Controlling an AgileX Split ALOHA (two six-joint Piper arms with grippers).
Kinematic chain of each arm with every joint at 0, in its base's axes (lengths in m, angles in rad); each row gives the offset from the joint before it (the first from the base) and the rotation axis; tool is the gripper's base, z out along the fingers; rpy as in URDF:
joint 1: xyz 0 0 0.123 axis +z
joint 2: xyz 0 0 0 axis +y
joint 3: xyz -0.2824 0 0.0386 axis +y
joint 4: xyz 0.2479 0 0.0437 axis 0.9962 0 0.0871
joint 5: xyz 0 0 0 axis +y
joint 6: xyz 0.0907 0 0.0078 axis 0.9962 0 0.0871
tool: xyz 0 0 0 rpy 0 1.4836 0
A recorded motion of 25 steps. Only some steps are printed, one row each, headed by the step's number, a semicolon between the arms.
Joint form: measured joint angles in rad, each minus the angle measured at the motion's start. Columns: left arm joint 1, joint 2, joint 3, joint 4, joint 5, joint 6; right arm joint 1, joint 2, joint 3, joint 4, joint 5, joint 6.
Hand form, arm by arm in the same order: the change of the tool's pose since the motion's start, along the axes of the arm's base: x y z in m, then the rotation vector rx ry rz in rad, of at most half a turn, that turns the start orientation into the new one. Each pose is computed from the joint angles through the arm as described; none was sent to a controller.
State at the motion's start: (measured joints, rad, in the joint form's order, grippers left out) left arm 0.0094 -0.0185 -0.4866 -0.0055 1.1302 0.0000; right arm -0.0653 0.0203 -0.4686 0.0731 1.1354 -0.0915
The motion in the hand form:
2: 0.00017 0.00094 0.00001 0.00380 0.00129 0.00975; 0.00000 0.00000 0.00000 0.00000 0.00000 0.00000
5: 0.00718 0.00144 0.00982 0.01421 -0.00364 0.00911; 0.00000 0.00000 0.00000 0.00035 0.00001 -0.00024
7: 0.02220 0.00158 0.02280 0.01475 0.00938 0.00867; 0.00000 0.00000 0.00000 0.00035 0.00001 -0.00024
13: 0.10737 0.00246 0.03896 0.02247 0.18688 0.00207; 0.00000 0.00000 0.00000 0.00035 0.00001 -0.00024
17: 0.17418 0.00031 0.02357 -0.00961 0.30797 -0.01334; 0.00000 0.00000 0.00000 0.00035 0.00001 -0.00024
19: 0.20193 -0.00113 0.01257 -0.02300 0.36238 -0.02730; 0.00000 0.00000 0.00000 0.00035 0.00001 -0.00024
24: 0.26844 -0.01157 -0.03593 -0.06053 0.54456 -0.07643; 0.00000 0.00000 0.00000 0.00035 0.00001 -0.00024
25: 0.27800 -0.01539 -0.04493 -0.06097 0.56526 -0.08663; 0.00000 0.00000 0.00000 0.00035 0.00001 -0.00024
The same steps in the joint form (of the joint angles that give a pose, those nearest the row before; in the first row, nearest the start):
2: 0.0000 0.0012 0.0000 0.0114 0.0000 -0.0066; 0.0000 0.0000 0.0000 0.0000 0.0000 0.0000
5: 0.0000 0.0553 -0.0247 0.0168 -0.0343 0.0000; 0.0000 0.0000 0.0000 0.0000 0.0000 0.0004
7: 0.0000 0.1537 -0.0580 0.0172 -0.0864 0.0001; 0.0000 0.0000 0.0000 0.0000 0.0000 0.0004
13: -0.0001 0.5988 -0.1480 0.0200 -0.2641 0.0065; 0.0000 0.0000 0.0000 0.0000 0.0000 0.0004
17: 0.0000 0.9123 -0.2022 -0.0237 -0.4018 0.0227; 0.0000 0.0000 0.0000 0.0000 0.0000 0.0004
19: 0.0000 1.0449 -0.2346 -0.0551 -0.4467 0.0479; 0.0000 0.0000 0.0000 0.0000 0.0000 0.0004
24: -0.0265 1.3976 -0.3288 -0.1417 -0.5195 0.1121; 0.0000 0.0000 0.0000 0.0000 0.0000 0.0004
25: -0.0396 1.4506 -0.3445 -0.1478 -0.5364 0.1147; 0.0000 0.0000 0.0000 0.0000 0.0000 0.0004

